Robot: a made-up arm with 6 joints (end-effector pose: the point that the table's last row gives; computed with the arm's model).
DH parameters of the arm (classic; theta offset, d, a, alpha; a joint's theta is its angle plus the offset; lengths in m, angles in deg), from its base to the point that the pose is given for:
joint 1: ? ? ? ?
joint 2: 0 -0.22 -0.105 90
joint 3: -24.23 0 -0.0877 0
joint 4: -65.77 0.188 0.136 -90
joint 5: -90 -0.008 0.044 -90
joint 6: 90 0.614 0.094 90
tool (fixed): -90 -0.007 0 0
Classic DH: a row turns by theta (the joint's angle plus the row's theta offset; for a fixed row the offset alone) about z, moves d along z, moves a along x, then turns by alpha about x.
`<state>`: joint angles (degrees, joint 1 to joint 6).
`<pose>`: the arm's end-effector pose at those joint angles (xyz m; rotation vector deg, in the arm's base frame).
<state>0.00 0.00 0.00 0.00 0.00 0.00</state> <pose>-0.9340 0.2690 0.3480 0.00 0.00 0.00</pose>
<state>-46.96 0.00 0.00 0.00 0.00 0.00</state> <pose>-0.4409 0.8662 0.3480 0.00 0.00 -46.96</pose>
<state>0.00 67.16 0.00 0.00 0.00 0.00</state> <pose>-0.9340 -0.1140 0.4748 67.16 0.00 0.00</pose>
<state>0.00 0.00 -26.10 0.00 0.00 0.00</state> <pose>-0.7811 0.5645 0.3480 0.00 0.00 -26.10</pose>
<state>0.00 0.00 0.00 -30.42 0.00 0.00</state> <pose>-0.7791 0.6347 0.3480 0.00 0.00 -30.42</pose>
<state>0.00 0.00 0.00 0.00 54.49 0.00</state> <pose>-0.7068 0.2690 -0.1673 0.00 -54.49 0.00</pose>
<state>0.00 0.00 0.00 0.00 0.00 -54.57</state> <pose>-0.9340 0.2352 0.4275 54.57 0.00 0.00</pose>
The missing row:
joint 1: -90 0.123 0.018 -90
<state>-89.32 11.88 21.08 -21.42 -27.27 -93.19</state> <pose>0.0518 0.8342 0.7449 101.87 -63.03 -79.57</pose>
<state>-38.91 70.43 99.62 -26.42 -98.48 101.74</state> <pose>-0.7232 -0.3959 0.4240 -88.54 -18.15 63.10</pose>
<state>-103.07 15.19 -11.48 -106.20 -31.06 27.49</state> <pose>0.4862 -0.3368 0.7952 -69.76 -20.46 133.99</pose>
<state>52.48 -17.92 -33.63 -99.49 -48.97 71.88</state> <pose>-0.3882 0.6380 0.5436 -27.38 59.43 -45.82</pose>
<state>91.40 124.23 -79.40 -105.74 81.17 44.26</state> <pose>-0.3353 0.0539 0.3575 -137.22 23.82 37.49</pose>
